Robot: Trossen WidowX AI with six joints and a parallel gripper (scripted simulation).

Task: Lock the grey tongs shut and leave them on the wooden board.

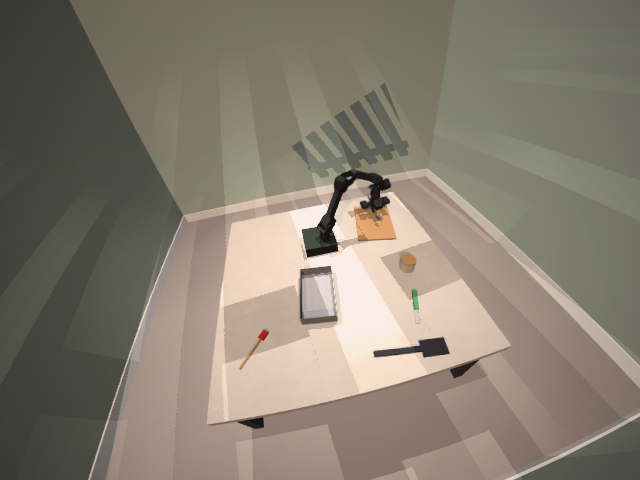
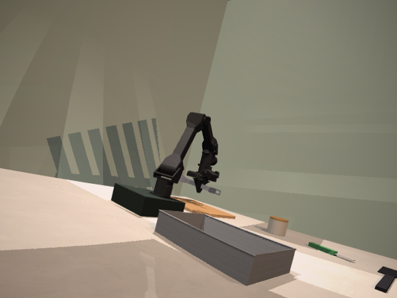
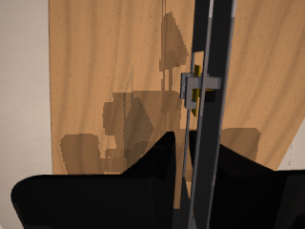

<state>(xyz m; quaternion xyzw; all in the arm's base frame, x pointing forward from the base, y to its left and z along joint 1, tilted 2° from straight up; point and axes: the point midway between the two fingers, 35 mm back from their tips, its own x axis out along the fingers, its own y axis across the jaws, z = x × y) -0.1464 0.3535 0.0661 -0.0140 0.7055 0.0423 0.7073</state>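
Right now the wooden board is 7 cm below my gripper tip. The rest, counted from my gripper tip: green-handled tool 68 cm ahead, 7 cm below, 1 cm to the left; then cork-lidded jar 43 cm ahead, 6 cm to the left, 5 cm below; then grey roasting tin 52 cm ahead, 45 cm to the right, 5 cm below.
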